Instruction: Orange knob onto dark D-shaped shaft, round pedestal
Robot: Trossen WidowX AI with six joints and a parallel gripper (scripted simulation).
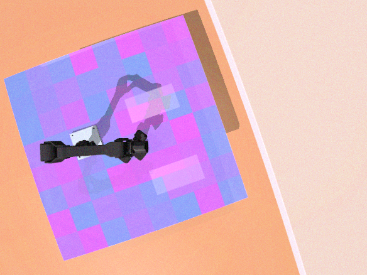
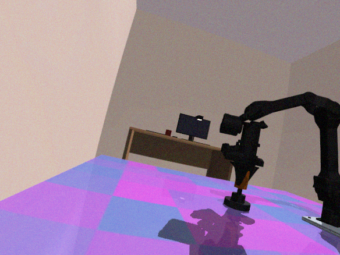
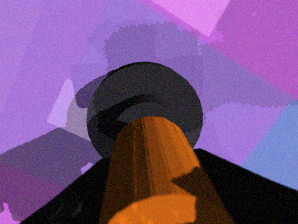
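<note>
My gripper tip is now 4 cm above the round pedestal. Also, from my gripper tip: orange knob: 2 cm above.
</note>
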